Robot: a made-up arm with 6 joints.
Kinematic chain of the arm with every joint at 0, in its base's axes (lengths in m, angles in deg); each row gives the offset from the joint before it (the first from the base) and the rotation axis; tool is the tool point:
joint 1: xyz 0 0 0.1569 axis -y
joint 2: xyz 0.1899 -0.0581 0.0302 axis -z
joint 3: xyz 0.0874 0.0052 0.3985 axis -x
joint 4: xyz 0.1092 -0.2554 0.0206 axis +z
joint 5: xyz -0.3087 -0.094 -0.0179 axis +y
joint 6: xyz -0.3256 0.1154 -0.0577 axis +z
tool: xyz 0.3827 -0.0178 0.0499
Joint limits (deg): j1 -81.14..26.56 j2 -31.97..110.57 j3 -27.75..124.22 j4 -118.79..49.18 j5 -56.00..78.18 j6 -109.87..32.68
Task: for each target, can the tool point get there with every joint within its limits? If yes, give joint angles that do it. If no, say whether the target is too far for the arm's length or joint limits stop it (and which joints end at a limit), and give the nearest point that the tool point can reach.
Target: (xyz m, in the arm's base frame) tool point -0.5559 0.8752 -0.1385
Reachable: no: joint limits stop it (at a limit: joint 1, joint 2, joint 6) | nearest point -0.4589 0.5624 0.0277 | short by 0.367 m
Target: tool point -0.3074 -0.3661 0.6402
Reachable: yes | joints 11.24 -1.89 -8.60 -33.07 40.48 -73.57
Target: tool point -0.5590 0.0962 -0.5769
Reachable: no: joint limits stop it (at a limit: joint 1, joint 3, joint 4, joint 6) | nearest point -0.4737 0.0668 -0.3132 | short by 0.279 m
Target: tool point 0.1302 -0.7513 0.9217
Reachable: yes | joints 3.32 -0.28 34.02 29.81 -40.67 -64.73
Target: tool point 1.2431 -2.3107 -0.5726
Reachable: no: too far | nearest point 0.7939 -1.0279 -0.2263 | short by 1.403 m
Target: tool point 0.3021 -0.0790 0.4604
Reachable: yes | joints -16.65 -12.92 -6.37 -56.09 60.71 -5.54
